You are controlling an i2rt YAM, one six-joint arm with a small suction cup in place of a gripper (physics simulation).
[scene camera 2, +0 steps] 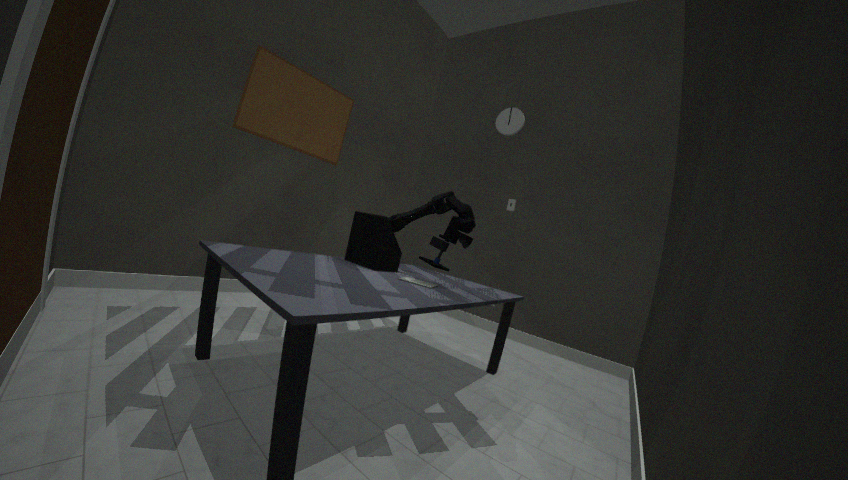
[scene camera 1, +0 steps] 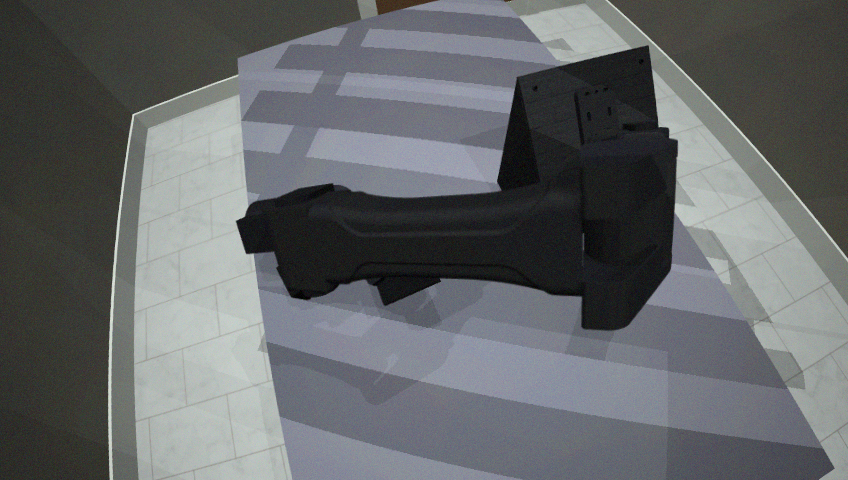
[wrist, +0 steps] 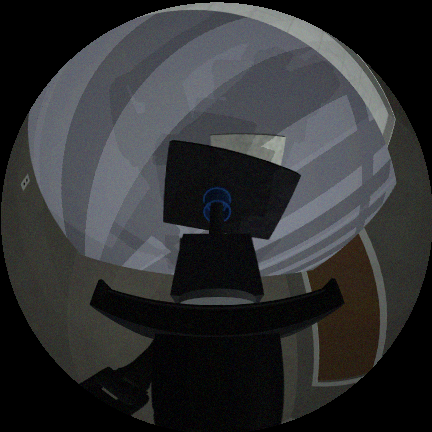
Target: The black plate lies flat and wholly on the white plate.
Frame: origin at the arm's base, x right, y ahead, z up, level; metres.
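Seen in the pictures: hand, its tool point: [wrist: 216, 193]; arm's base, origin of its link: [scene camera 2: 380, 234].
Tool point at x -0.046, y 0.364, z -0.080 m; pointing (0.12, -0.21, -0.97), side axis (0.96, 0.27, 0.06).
Offsets run from my tool point to a thing's top centre. Level surfaces: height alone.
The black plate {dx +0.012, dy +0.005, dz +0.029 m} [scene camera 2: 443, 267] [wrist: 190, 175] hangs from my blue suction cup [scene camera 2: 437, 261] [wrist: 217, 205], which is on its top face. In scene camera 2 the plate is up in the air, slightly tilted, above the table and apart from the white plate. The white plate {dx +0.070, dy -0.021, dz -0.091 m} [scene camera 2: 419, 282] [wrist: 250, 143] lies flat on the table. In the wrist view it shows beyond the black plate's far edge, at the upper right, and the black plate hides the rest of it. In scene camera 1 the arm hides the white plate and the cup.
The table {dz -0.097 m} [scene camera 1: 535, 410] [scene camera 2: 255, 267] [wrist: 95, 165] has bands of light and shadow across it. The arm's dark base block [scene camera 1: 553, 113] [scene camera 2: 371, 243] stands on it near an edge, behind the white plate in scene camera 2. Walls stand beyond the table.
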